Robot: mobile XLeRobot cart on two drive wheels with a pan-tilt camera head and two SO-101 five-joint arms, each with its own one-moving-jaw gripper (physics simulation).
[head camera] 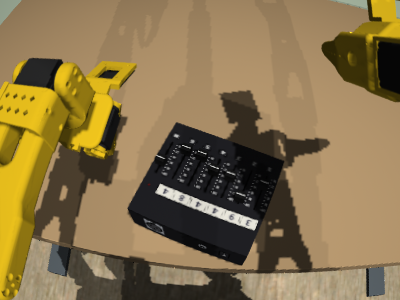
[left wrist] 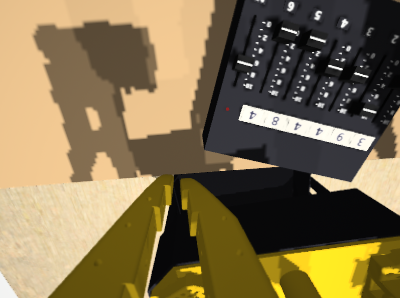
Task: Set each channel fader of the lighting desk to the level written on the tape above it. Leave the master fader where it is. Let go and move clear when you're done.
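Places are measured from the left arm's base along level axes (x ahead, y left, z up), in metres.
Pixels of known places: left hand at its tool point: (head camera: 101, 149) (left wrist: 172, 185); right hand at its tool point: (head camera: 328, 48).
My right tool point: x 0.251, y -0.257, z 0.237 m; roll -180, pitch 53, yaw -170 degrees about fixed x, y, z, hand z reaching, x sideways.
Observation:
Ahead of a thing's pixels: the offset from my right tool point to its top centre. "spot": to the spot under its first point. Level surfaces: height alone.
The black lighting desk {dx +0.004, dy +0.091, dz -0.224 m} (head camera: 195, 220) (left wrist: 275, 145) lies turned on the table, its white tape {spot: dx -0.024, dy +0.096, dz -0.237 m} (head camera: 205, 206) (left wrist: 305, 127) upside down in view. The channel 6 fader {dx +0.053, dy +0.120, dz -0.224 m} (head camera: 185, 147) (left wrist: 289, 32) and channel 5 fader {dx +0.045, dy +0.100, dz -0.224 m} (head camera: 201, 153) (left wrist: 316, 39) sit near 0–2. The channel 4 fader {dx +0.024, dy +0.085, dz -0.224 m} (left wrist: 335, 67) and channel 3 fader {dx +0.015, dy +0.065, dz -0.224 m} (left wrist: 360, 75) are near 4. The channel 2 fader {dx -0.014, dy +0.054, dz -0.224 m} (head camera: 241, 195) (left wrist: 369, 111) is low. The channel 1 fader {dx +0.002, dy +0.023, dz -0.224 m} (head camera: 263, 182) is shadowed. The master fader {dx +0.038, dy +0.152, dz -0.224 m} (head camera: 160, 158) (left wrist: 244, 63) is near 6. My left gripper (left wrist: 177, 179) is shut, empty, clear of the desk. My right gripper (head camera: 327, 48) is upper right, jaws unclear.
The brown table top {dz -0.292 m} (head camera: 345, 210) surrounds the desk, with its front edge close below the desk in the head view. Shadows of the arms cross the table and the desk's right part. Table legs (head camera: 59, 259) (head camera: 375, 281) show beneath the front edge.

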